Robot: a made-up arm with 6 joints.
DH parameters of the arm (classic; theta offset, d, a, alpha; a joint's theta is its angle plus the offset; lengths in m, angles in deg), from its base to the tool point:
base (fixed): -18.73 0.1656 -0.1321 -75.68
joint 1: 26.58 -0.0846 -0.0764 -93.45
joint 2: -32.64 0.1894 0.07 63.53
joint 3: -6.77 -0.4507 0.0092 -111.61
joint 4: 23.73 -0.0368 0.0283 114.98
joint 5: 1.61 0.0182 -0.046 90
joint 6: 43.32 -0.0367 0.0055 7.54
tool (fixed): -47.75 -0.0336 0 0
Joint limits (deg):
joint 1: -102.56..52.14
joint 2: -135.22..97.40
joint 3: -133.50..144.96
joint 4: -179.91..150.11
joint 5: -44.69..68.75
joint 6: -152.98..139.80
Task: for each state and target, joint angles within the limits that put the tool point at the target. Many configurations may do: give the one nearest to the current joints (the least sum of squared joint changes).
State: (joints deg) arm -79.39 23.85 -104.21 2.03 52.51 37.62
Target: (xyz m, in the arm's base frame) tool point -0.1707 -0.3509 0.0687
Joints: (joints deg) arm -40.75 13.54 -99.82 27.76 57.20 37.41
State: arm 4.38 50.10 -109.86 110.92 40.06 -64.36
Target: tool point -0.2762 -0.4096 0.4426
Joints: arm 51.84 83.97 -111.22 134.39 -4.14 -62.17
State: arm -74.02 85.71 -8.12 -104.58 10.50 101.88
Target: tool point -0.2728 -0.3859 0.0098
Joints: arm -69.49 31.67 12.54 -87.18 -43.04 96.33
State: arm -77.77 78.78 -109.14 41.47 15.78 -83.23
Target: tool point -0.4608 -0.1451 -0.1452
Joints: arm -81.32 87.52 -105.87 53.21 -5.15 -84.81
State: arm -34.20 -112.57 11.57 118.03 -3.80 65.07
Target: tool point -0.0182 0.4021 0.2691
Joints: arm -25.63 -128.44 2.92 120.22 -34.70 60.77
